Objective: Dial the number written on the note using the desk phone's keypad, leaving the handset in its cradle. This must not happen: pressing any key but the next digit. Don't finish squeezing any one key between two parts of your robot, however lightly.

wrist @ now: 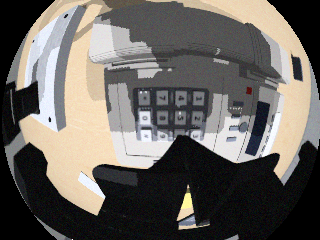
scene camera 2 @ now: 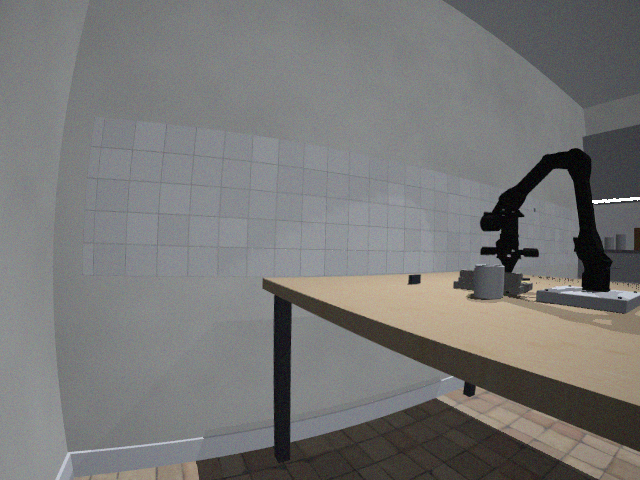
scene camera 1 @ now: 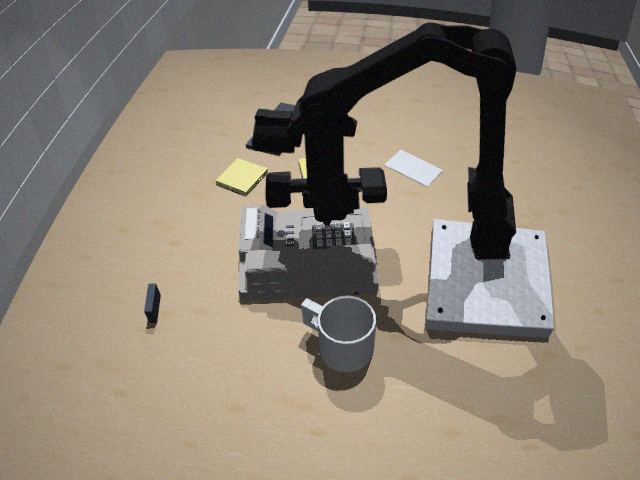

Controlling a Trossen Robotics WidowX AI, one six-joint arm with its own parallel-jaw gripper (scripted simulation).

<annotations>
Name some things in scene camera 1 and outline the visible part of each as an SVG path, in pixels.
My gripper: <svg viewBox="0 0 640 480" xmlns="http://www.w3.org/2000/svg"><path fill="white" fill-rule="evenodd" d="M384 171L380 167L359 168L360 178L348 178L348 174L343 172L344 153L339 160L327 164L313 162L306 156L307 178L291 179L290 171L268 173L265 188L266 206L269 208L287 207L291 204L291 193L302 193L303 206L305 208L313 208L317 221L323 222L324 225L330 225L331 221L344 220L347 214L354 214L354 210L359 209L359 192L361 192L361 188L362 200L364 202L384 203L387 200Z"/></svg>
A grey mug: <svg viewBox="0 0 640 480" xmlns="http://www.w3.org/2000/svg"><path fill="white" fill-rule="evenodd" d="M306 298L301 304L303 324L318 331L320 354L325 364L335 371L346 373L358 371L366 366L372 358L375 344L376 314L373 308L366 301L352 296L334 298L324 306Z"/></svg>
A white card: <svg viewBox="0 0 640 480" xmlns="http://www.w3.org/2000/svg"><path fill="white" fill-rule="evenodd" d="M385 164L385 166L427 187L443 171L403 150L400 150Z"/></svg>
</annotations>
